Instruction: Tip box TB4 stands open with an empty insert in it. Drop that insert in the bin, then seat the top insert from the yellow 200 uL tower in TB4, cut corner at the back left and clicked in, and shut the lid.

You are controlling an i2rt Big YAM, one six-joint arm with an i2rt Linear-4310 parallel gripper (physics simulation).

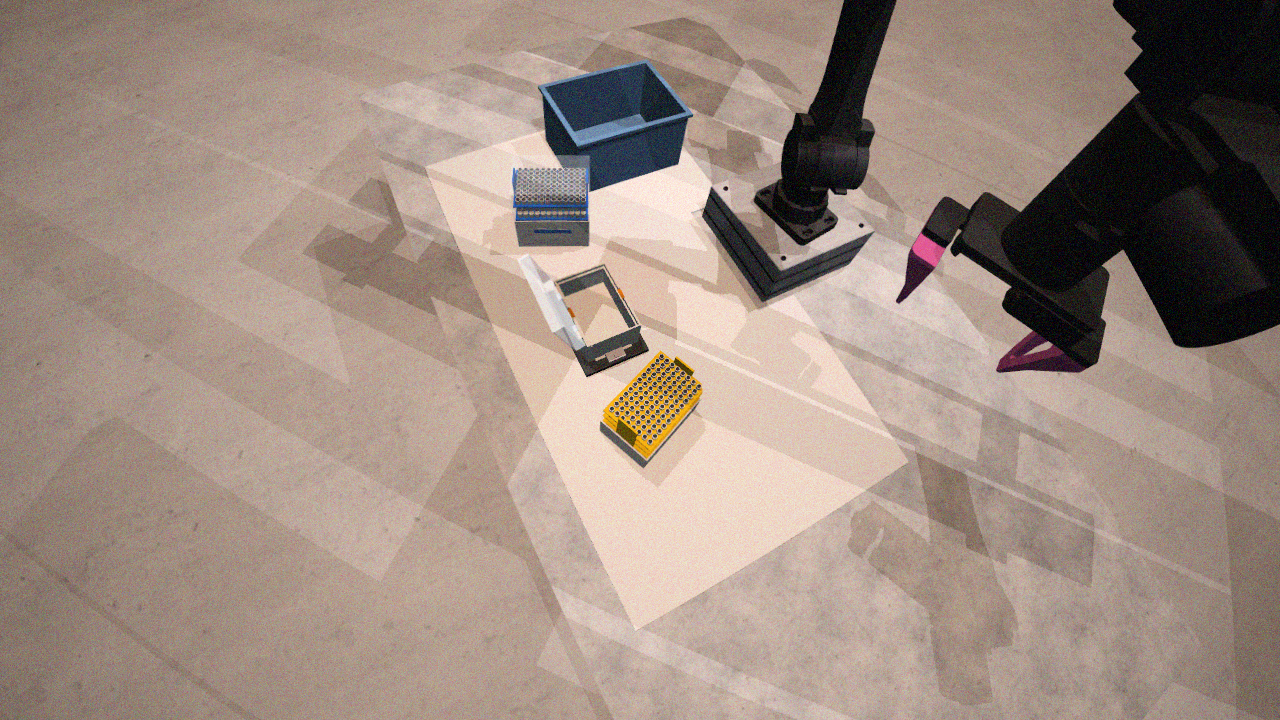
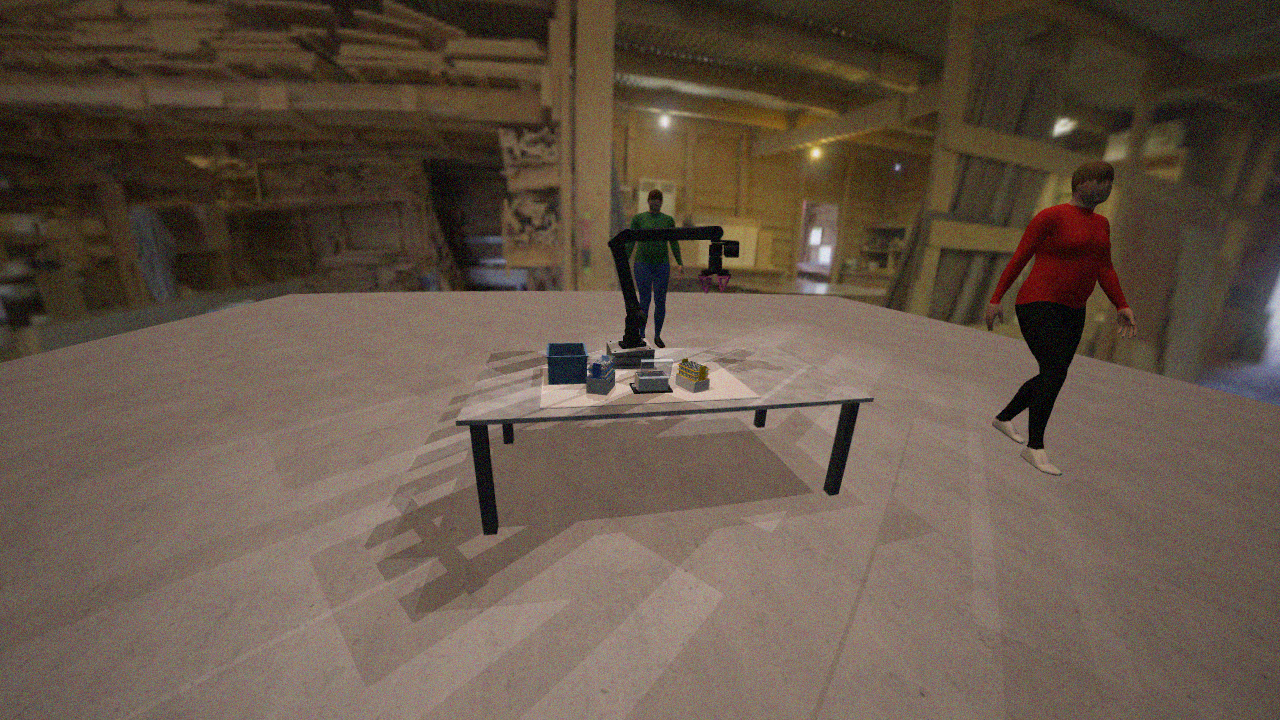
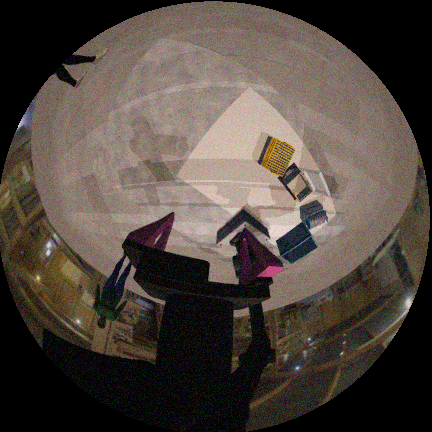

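TB4 [image 1: 612, 343] [image 2: 651, 383] is a grey box on a dark base, its clear lid [image 1: 547, 300] [image 3: 320, 181] standing open. Its inside looks hollow, with pale surface showing and no insert visible. The yellow tower [image 1: 653, 400] [image 2: 691, 370] [image 3: 278, 156] stands beside it, a yellow insert with rows of holes on top; its cut corner is too small to tell. The blue bin [image 1: 626, 162] [image 2: 566, 367] [image 3: 300, 241] has a lighter patch on its floor; I cannot tell whether it is an insert. My gripper [image 1: 948, 334] [image 2: 714, 288] [image 3: 208, 222] is open and empty, high up and well away from the boxes.
A blue-trimmed tip box [image 1: 552, 232] [image 2: 600, 383] with its lid open stands between the bin and TB4. The arm's base [image 1: 810, 255] stands beside the pale mat [image 1: 671, 555]. A person in green [image 2: 654, 234] [image 3: 110, 299] and one in red [image 2: 1062, 257] are beyond the table [image 2: 662, 413].
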